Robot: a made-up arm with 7 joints.
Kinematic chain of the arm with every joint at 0, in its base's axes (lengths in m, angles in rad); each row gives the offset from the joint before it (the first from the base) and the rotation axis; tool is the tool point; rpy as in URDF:
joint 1: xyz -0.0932 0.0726 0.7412 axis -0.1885 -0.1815 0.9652
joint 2: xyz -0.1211 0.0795 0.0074 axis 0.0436 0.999 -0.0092
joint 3: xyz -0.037 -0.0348 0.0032 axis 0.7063 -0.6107 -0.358
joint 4: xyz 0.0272 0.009 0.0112 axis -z
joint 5: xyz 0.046 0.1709 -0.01 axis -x
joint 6: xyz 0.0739 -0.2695 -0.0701 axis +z
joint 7: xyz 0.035 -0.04 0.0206 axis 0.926 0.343 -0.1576
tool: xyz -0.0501 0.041 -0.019 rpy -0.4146 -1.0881 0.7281
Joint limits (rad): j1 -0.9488..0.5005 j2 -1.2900..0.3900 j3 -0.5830..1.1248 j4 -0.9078..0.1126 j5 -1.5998..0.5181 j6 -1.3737..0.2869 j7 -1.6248..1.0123
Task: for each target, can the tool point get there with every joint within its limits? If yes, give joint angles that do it. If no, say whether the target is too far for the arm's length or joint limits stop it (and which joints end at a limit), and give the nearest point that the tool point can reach.
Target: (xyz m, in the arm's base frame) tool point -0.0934 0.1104 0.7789
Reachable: yes | joints 0.2898 -0.6762 -0.2353 -0.4730 -0.0090 -0.5163 0.4828
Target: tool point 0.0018 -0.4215 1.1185
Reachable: no: joint limits stop it (at a limit: joint 1, joint 3, joint 5, joint 6, joint 7) | nearest point -0.1356 -0.1295 0.8914 | short by 0.395 m
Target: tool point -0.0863 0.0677 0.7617
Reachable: yes | joints -0.4019 -0.3201 0.2487 -0.3720 -0.0294 0.1475 0.4556
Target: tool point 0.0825 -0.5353 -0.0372
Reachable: no: too far | nearest point -0.1569 -0.0585 0.3914 | short by 0.684 m
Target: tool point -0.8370 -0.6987 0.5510
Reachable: no: too far | nearest point -0.6052 -0.1003 0.5500 | short by 0.642 m
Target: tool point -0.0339 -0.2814 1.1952
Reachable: no: joint limits stop it (at a limit: joint 1, joint 3, joint 5, joint 6, joint 7) | nearest point -0.1426 -0.0864 0.9375 | short by 0.341 m
